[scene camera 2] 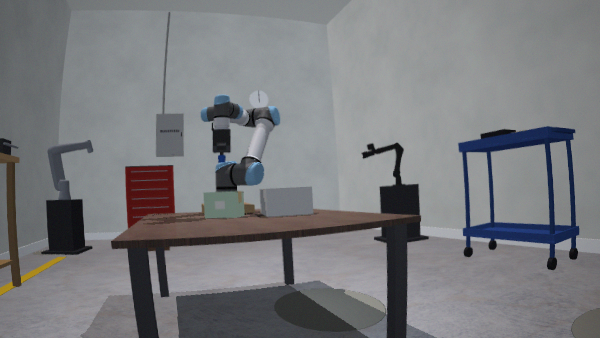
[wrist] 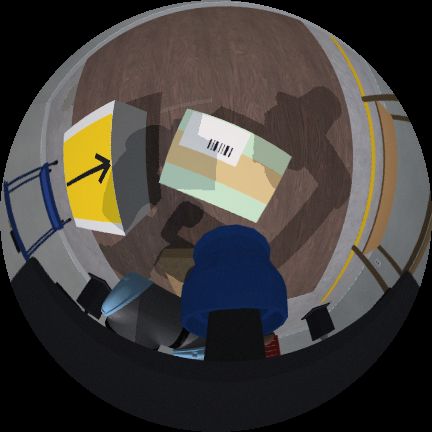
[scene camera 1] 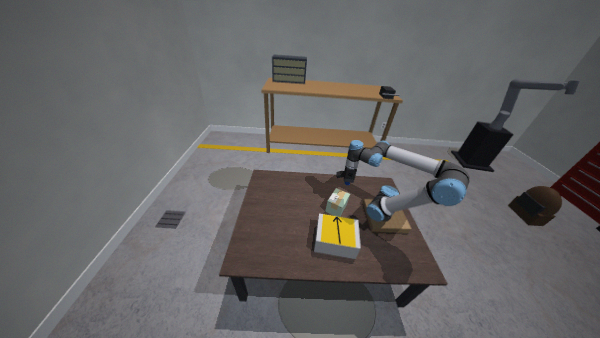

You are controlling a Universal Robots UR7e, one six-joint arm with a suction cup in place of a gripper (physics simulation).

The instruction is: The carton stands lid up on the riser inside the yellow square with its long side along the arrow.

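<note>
The green carton (scene camera 1: 336, 206) (scene camera 2: 223, 205) (wrist: 220, 170) stands on the table beside the riser, at its arrowhead end. Tan tape and a white barcode label show on its top face. The grey-white riser (scene camera 1: 336, 248) (scene camera 2: 286, 201) (wrist: 131, 172) bears the yellow square (scene camera 1: 327, 236) (wrist: 90, 202) with a black arrow (scene camera 1: 338, 230) (wrist: 85, 177). In the wrist view the carton's long side runs at a clear angle to the arrow. My suction cup (scene camera 1: 347, 183) (scene camera 2: 221, 158) (wrist: 232, 270) is open and bare, above the table and apart from the carton, which is lower. Shadows cross the carton's top.
The arm's base stands on a wooden board (scene camera 1: 395, 226) at the right of the table (scene camera 1: 270, 240) (scene camera 2: 310, 226). A wooden workbench (scene camera 1: 330, 90) stands behind the table. A blue cart (scene camera 2: 517, 140), a red tool cabinet (scene camera 2: 150, 192) and other arms on black pedestals stand farther off.
</note>
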